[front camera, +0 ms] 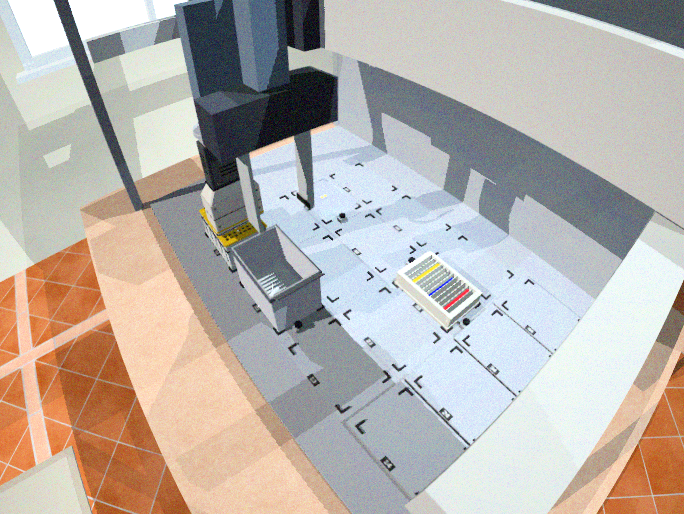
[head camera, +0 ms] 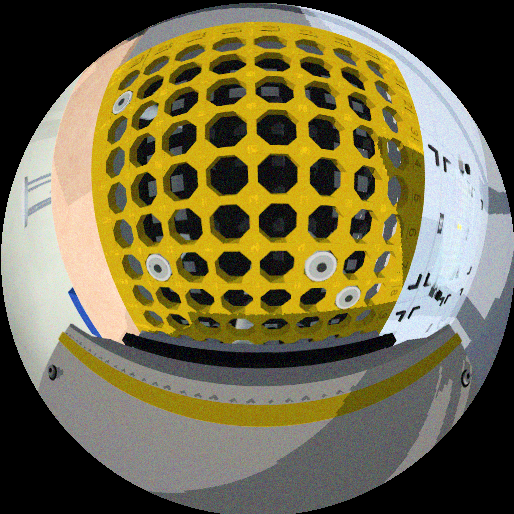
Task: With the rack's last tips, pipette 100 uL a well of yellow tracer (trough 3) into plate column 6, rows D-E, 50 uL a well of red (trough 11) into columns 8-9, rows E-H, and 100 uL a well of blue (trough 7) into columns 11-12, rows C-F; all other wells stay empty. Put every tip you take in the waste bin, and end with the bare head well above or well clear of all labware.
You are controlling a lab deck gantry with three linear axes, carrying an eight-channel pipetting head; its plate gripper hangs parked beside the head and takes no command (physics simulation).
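The pipetting head is low over the yellow tip rack. Its nozzles are hidden, so contact and any mounted tips cannot be told. White tips sit scattered in the rack; most visible holes are empty. The parked plate gripper has its fingers apart, nothing between them. The grey waste bin holds several loose tips. The trough block has yellow, blue and red strips. Yellow wells mark the faint clear plate.
The waste bin stands directly beside the tip rack, towards the front camera. The parked gripper's long fingers hang low, one close to the rack and bin. Small black locating knobs stand on the deck. A dark back wall borders the deck.
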